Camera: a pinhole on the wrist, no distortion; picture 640 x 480 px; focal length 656.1 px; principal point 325.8 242.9 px. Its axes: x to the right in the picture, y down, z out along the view. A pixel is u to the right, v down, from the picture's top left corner.
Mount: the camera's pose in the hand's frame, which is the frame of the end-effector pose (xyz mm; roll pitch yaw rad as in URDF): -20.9 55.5 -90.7 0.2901 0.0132 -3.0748
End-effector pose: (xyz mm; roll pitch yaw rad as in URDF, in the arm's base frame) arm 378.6 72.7 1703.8 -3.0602 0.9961 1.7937
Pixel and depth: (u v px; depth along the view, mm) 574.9 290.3 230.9
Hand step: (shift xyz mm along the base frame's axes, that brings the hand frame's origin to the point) 126.1 -157.4 19.2
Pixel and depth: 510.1 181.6 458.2
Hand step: 270.7 -333.5 -51.1
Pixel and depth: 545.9 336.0 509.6
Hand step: 186.8 -436.2 -60.1
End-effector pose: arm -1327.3 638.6 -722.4 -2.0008 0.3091 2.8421
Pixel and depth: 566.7 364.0 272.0
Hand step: 118.2 -176.4 -102.0
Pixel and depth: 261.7 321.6 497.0
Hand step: -17.8 -315.6 -288.7
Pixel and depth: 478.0 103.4 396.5
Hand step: 173.8 -198.8 -275.4
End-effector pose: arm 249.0 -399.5 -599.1 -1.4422 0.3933 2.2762
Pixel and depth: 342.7 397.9 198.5
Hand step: -61.2 -113.9 -36.5
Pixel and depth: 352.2 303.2 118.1
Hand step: 8.8 -64.9 -57.8
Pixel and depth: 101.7 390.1 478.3
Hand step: -380.1 -185.9 -95.2
